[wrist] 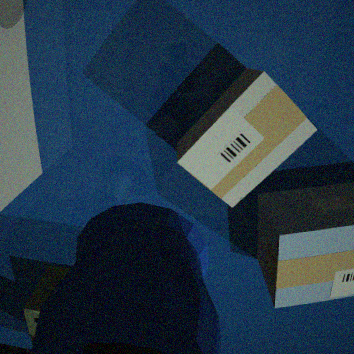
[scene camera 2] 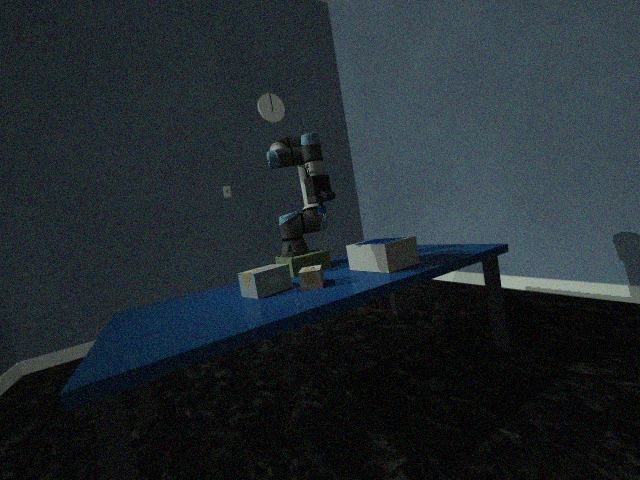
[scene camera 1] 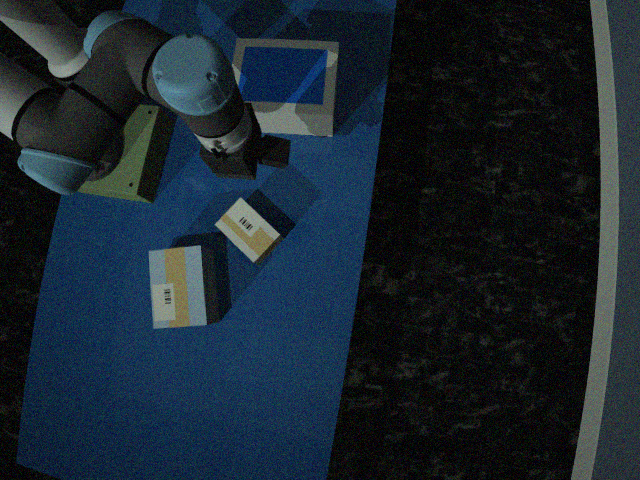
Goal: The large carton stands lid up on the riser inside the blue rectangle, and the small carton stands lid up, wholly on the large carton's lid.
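The large carton (scene camera 1: 195, 268) (scene camera 2: 273, 281) (wrist: 315, 260) stands on the table with its taped, labelled lid up. The small carton (scene camera 1: 249, 229) (scene camera 2: 311, 277) (wrist: 247, 140) stands lid up on the table beside it, turned at an angle and apart from it. The pale riser (scene camera 1: 310, 121) (scene camera 2: 382, 258) (wrist: 17, 125) has a blue rectangle (scene camera 1: 284, 74) (scene camera 2: 382, 240) on its top, with no carton on it. My suction gripper (scene camera 2: 321, 210) (wrist: 140, 260) is open and holds nothing, high above the table. In scene camera 1 its cup is hidden under the wrist.
The arm's base stands on a green block (scene camera 1: 135, 175) (scene camera 2: 315, 259) on the blue table (scene camera 1: 206, 403) (scene camera 2: 206, 320). The riser stands on the far side of the small carton from the large carton. The table's long edge runs beside the riser.
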